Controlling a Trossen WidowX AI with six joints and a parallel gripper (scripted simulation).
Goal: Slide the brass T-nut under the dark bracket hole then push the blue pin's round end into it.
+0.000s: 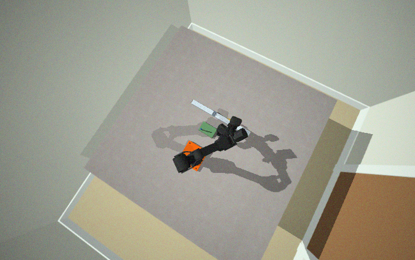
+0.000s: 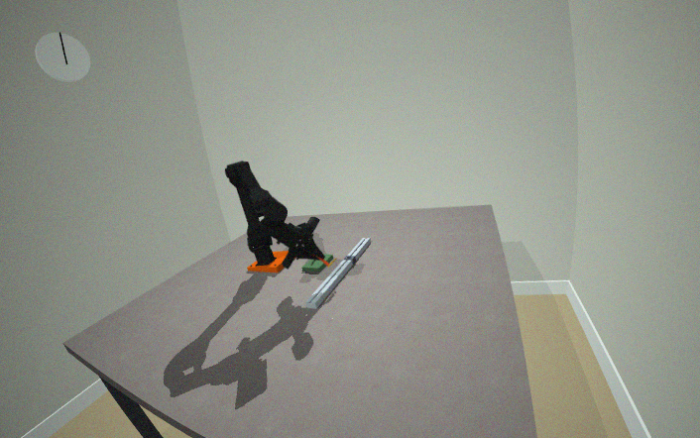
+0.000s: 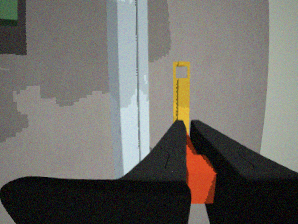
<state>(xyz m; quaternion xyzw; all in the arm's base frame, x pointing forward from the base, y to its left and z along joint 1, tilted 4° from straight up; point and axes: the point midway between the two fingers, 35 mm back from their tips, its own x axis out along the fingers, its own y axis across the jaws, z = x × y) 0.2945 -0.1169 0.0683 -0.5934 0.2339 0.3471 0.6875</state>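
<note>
Now: gripper tip 2 cm short of the aluminum rail, 12 cm to the right of it and 7 cm above it. The rest, counted from my gripper tip: blue pin (12 cm behind, 17 cm to the left, 6 cm below); green tray (11 cm behind, 15 cm to the left, 8 cm below); brass T-nut (1 cm to the left).
</note>
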